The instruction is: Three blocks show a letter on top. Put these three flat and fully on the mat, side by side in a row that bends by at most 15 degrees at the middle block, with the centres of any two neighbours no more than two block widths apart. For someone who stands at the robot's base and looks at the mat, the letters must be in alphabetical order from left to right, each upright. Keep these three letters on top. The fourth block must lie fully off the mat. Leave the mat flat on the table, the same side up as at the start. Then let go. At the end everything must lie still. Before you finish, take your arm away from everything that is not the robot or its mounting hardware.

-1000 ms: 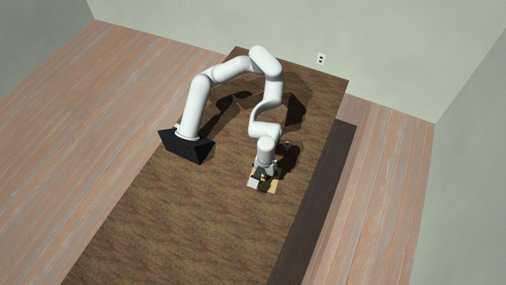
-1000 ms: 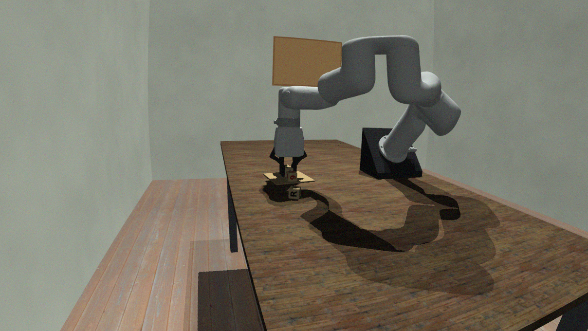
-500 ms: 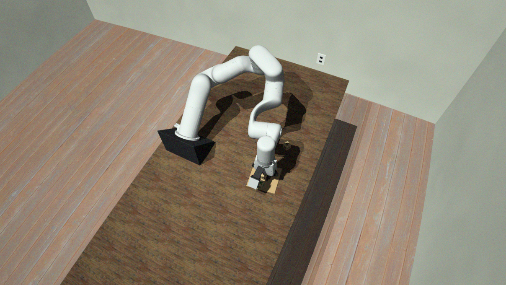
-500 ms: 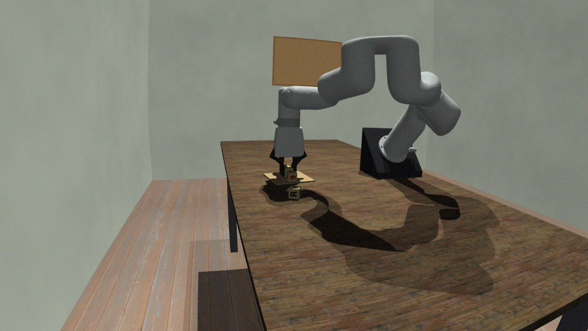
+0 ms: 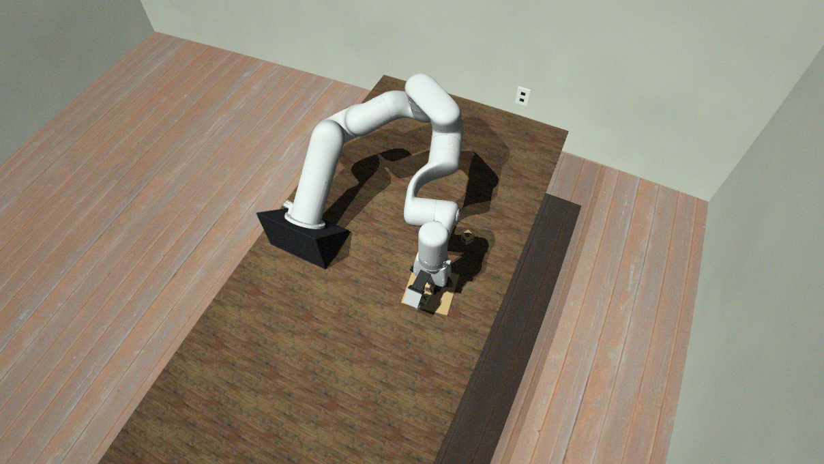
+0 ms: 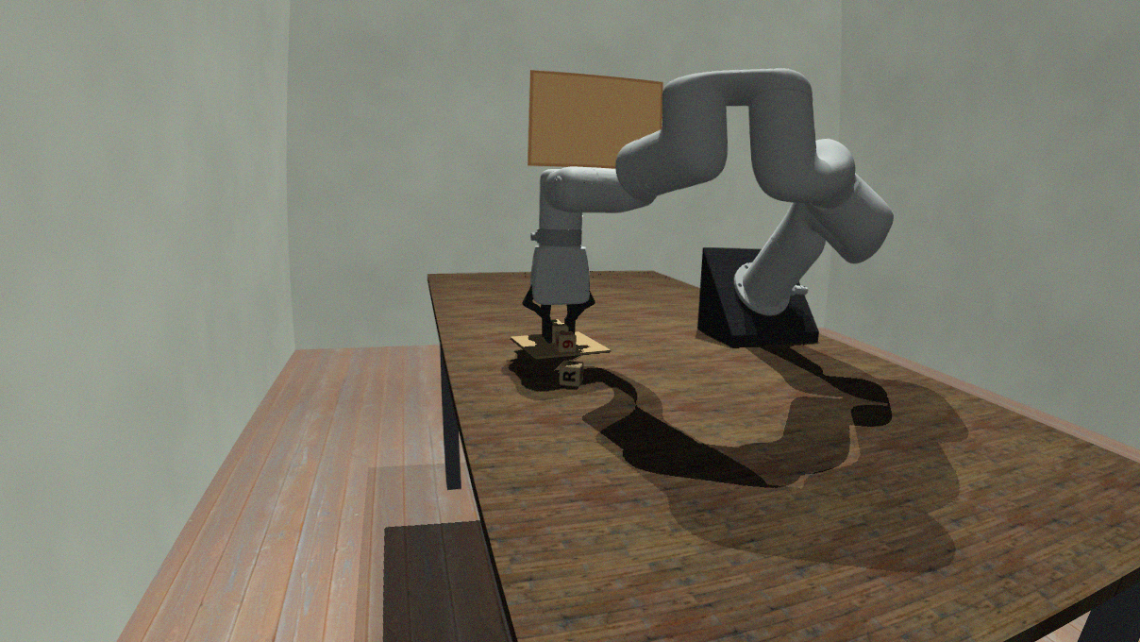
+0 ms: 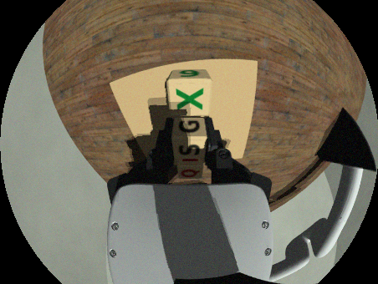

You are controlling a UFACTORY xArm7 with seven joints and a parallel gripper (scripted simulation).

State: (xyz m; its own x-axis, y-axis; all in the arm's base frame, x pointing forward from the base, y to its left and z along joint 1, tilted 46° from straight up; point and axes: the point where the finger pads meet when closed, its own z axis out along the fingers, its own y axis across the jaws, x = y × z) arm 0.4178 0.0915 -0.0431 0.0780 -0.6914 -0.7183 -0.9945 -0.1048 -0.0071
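The S block lies 10 mm below my hand. Round my hand: red-marked block 50 mm to the left, 10 mm below; then tan mat 30 mm below.
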